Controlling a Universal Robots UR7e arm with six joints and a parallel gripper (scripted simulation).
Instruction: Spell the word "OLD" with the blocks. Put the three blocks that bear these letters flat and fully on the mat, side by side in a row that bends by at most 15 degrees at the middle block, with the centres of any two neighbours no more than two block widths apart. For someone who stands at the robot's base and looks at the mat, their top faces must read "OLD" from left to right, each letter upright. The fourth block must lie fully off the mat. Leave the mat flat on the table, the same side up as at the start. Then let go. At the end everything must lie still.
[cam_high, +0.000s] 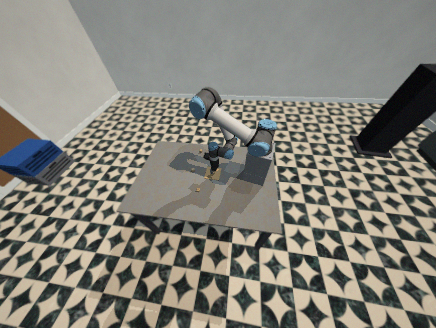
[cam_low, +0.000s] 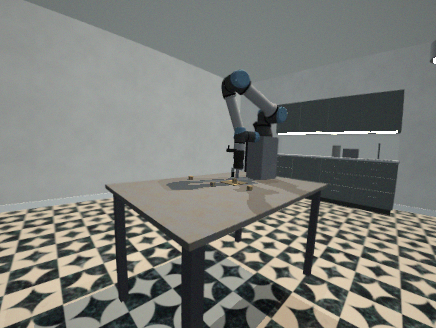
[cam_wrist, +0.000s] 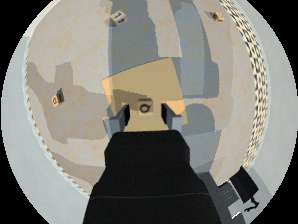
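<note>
My gripper is now 5 cm above the tan mat.
</note>
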